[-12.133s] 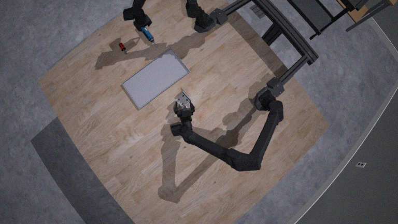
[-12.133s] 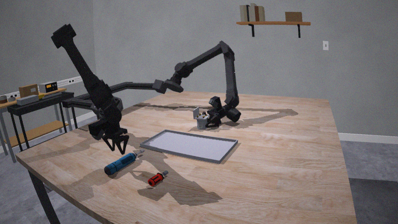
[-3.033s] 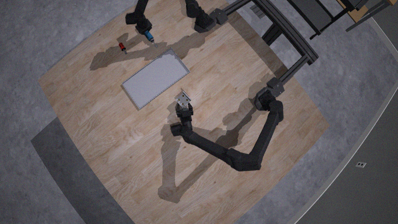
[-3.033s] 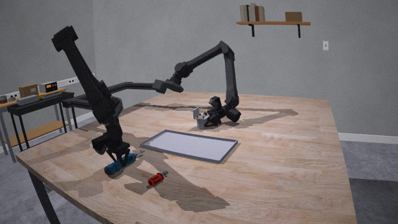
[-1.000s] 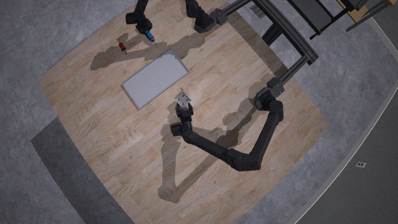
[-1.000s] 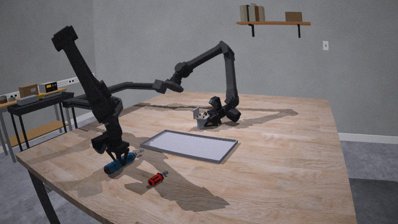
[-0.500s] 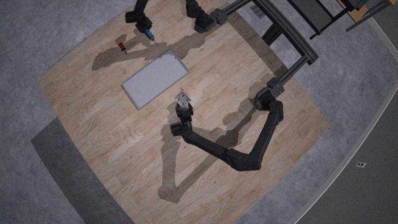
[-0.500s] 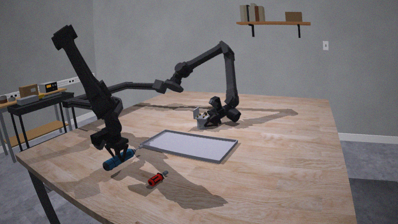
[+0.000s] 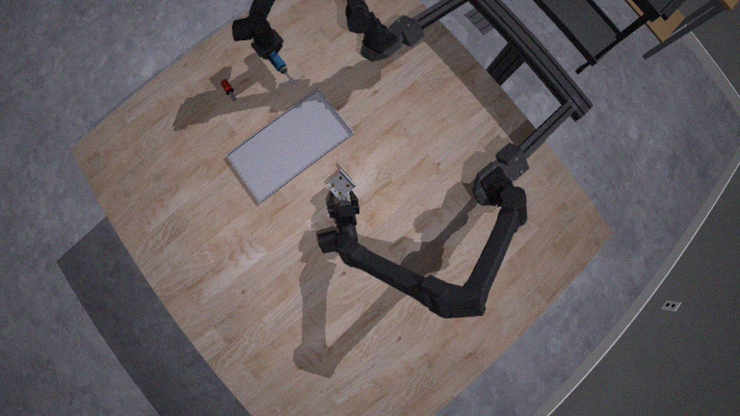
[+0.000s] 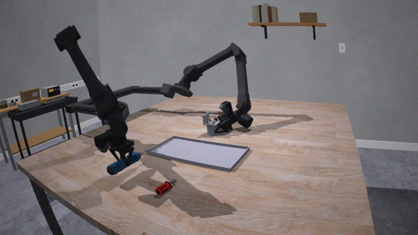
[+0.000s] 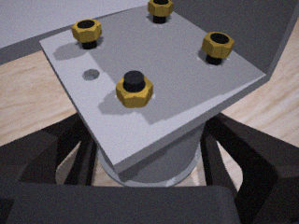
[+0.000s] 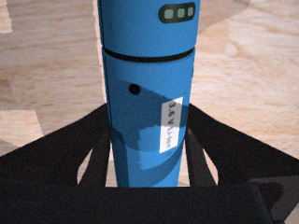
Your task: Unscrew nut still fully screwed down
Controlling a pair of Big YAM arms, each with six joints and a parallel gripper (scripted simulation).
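My left gripper is now 10 mm below the joint module. From my left hand the other things lie so: shallow grey tray (240 mm to the right, 50 mm ahead, 20 mm below); then grey bracket plate (50 mm above); then nut (50 mm above, 20 mm to the left, 10 mm ahead).
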